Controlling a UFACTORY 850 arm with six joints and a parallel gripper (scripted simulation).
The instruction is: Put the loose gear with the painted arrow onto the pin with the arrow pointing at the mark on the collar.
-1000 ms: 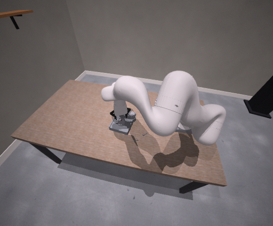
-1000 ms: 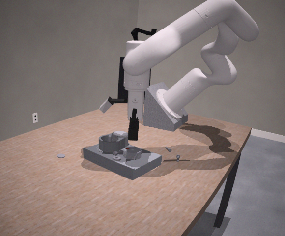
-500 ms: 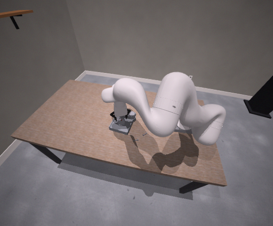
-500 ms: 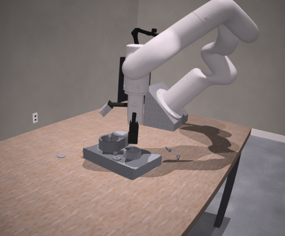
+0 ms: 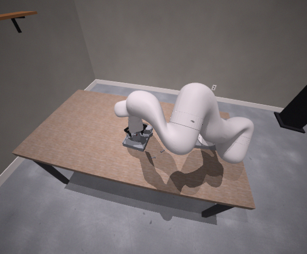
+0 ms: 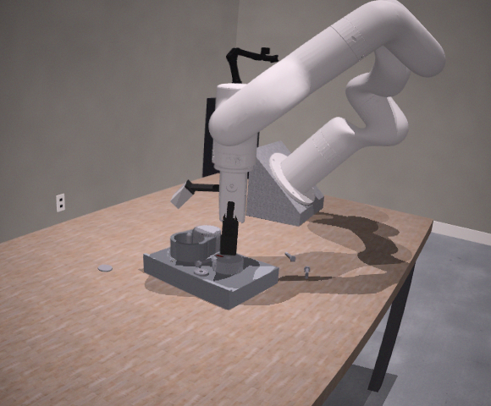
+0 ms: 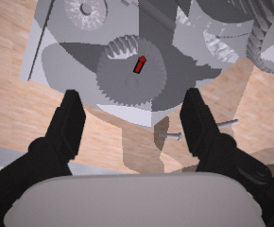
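Right now my hand is 5 cm above the grey toothed gear. The rest, counted from my hand: bolt: 3 cm ahead, 5 cm to the right, 6 cm below; washer: 6 cm ahead, 2 cm to the right, 6 cm below.
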